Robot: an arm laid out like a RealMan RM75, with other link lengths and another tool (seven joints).
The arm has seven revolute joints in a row. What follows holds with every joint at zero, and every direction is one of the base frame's. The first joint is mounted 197.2 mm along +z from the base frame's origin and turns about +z. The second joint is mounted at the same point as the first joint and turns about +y. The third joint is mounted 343 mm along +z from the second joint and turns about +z. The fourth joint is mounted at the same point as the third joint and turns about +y. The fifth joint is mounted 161.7 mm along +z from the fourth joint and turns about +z. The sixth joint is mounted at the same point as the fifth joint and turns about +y. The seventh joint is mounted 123.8 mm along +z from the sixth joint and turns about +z. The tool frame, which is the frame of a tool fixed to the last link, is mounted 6 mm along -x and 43 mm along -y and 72 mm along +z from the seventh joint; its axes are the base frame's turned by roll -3.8, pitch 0 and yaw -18.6 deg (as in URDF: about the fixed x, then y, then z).
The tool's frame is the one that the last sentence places.
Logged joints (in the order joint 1, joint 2, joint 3, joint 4, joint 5, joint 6, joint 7), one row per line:
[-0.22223 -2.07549 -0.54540 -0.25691 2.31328 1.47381 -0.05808]
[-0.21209 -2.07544 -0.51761 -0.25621 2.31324 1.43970 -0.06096]
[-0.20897 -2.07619 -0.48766 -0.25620 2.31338 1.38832 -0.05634]
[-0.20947 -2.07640 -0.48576 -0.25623 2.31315 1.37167 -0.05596]
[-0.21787 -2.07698 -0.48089 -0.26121 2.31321 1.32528 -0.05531]
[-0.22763 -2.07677 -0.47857 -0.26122 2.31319 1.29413 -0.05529]
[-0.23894 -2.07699 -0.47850 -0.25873 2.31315 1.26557 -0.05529]
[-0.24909 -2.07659 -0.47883 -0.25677 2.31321 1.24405 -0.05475]
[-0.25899 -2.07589 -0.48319 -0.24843 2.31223 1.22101 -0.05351]
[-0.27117 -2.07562 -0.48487 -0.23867 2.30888 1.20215 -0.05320]
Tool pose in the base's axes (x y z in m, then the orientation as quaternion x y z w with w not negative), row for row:
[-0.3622 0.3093 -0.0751 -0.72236 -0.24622 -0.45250 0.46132]
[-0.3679 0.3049 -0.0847 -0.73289 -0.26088 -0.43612 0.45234]
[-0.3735 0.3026 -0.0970 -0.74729 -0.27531 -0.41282 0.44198]
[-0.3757 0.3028 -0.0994 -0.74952 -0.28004 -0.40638 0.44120]
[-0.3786 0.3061 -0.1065 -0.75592 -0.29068 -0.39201 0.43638]
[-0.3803 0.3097 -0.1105 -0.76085 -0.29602 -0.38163 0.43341]
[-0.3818 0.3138 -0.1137 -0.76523 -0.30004 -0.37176 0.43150]
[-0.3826 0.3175 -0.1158 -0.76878 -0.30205 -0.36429 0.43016]
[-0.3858 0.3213 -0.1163 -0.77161 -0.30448 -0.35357 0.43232]
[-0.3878 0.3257 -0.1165 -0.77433 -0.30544 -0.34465 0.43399]
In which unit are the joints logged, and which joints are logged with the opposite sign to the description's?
The joints are logged in radians. Opposite sign: none.
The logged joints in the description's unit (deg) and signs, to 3 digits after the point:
[-12.733 -118.917 -31.249 -14.720 132.541 84.443 -3.328]
[-12.152 -118.914 -29.657 -14.680 132.539 82.489 -3.493]
[-11.973 -118.957 -27.941 -14.679 132.547 79.545 -3.228]
[-12.002 -118.969 -27.832 -14.681 132.534 78.591 -3.206]
[-12.483 -119.002 -27.553 -14.966 132.537 75.933 -3.169]
[-13.042 -118.990 -27.420 -14.967 132.536 74.148 -3.168]
[-13.690 -119.003 -27.416 -14.824 132.534 72.512 -3.168]
[-14.272 -118.980 -27.435 -14.712 132.537 71.279 -3.137]
[-14.839 -118.940 -27.685 -14.234 132.481 69.959 -3.066]
[-15.537 -118.924 -27.781 -13.675 132.289 68.878 -3.048]

